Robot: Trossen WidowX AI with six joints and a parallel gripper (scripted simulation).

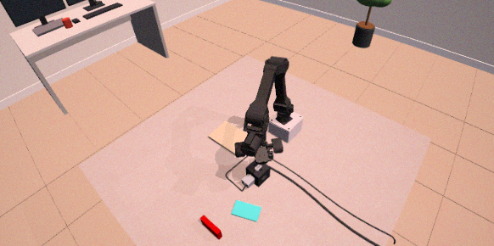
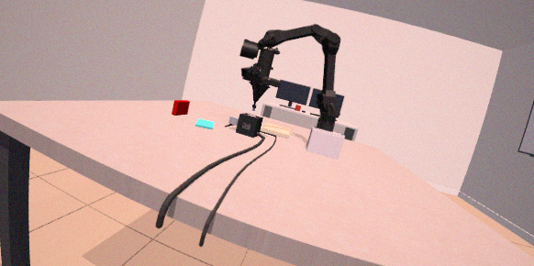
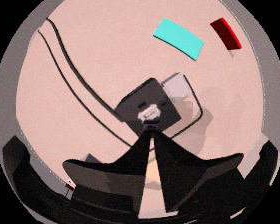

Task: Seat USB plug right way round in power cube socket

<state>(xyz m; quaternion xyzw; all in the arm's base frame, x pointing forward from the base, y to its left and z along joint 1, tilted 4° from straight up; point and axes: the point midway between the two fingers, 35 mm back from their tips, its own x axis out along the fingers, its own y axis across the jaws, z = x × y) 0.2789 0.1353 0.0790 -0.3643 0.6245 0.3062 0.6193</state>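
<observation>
Now: gripper tip 2 cm above the USB plug. Round my gripper tip: cyan card 14 cm ahead, 9 cm to the left, 13 cm below; then tan sheet 4 cm behind, 26 cm to the right, 13 cm below; then red block 30 cm ahead, 7 cm to the left, 11 cm below.
</observation>
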